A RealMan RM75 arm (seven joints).
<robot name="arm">
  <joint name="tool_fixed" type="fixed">
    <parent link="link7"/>
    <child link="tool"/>
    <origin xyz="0 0 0" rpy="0 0 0"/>
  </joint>
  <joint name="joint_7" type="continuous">
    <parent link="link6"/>
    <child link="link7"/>
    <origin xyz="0 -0.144 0" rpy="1.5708 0 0"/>
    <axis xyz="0 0 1"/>
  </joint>
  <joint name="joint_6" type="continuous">
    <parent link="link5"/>
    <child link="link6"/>
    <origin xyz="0 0 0" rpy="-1.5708 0 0"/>
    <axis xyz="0 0 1"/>
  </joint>
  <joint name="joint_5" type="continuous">
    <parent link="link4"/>
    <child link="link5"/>
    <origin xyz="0 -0.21 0" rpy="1.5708 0 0"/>
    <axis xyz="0 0 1"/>
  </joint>
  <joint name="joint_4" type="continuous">
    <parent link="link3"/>
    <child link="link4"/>
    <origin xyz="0 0 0" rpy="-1.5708 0 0"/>
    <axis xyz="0 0 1"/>
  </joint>
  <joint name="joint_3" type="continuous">
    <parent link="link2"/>
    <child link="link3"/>
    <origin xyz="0 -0.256 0" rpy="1.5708 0 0"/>
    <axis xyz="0 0 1"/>
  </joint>
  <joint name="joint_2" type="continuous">
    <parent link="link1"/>
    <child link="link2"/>
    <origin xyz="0 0 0" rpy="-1.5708 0 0"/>
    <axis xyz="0 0 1"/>
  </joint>
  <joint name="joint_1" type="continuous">
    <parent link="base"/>
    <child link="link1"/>
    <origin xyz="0 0 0.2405" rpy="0 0 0"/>
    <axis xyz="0 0 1"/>
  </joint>
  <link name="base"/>
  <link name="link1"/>
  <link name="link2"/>
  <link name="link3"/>
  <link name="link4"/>
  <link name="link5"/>
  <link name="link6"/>
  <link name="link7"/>
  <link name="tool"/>
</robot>
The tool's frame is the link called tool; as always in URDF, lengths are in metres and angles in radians. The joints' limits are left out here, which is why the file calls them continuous.
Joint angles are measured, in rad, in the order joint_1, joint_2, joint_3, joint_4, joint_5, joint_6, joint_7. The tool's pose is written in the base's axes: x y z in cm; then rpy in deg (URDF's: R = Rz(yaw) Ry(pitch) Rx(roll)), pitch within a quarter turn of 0, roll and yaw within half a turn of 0. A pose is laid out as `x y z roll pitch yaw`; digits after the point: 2 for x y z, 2 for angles.
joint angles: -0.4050, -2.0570, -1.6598, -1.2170, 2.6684, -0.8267, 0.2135
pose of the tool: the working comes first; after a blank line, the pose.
Where each joint sits with the arm in this pose, in the base's axes (m; each line is computed from the numbers above, not from the rounded line before):
joint_1: 0.0000 0.0000 0.2405
joint_2: 0.0000 0.0000 0.2405
joint_3: -0.2080 0.0892 0.1209
joint_4: -0.2080 0.0892 0.1209
joint_5: -0.1974 0.2981 0.1024
joint_6: -0.1974 0.2981 0.1024
joint_7: -0.2535 0.3906 0.0073
the tool: -0.2535 0.3906 0.0073

-25.35 39.06 0.73 -134.91 -20.82 50.77
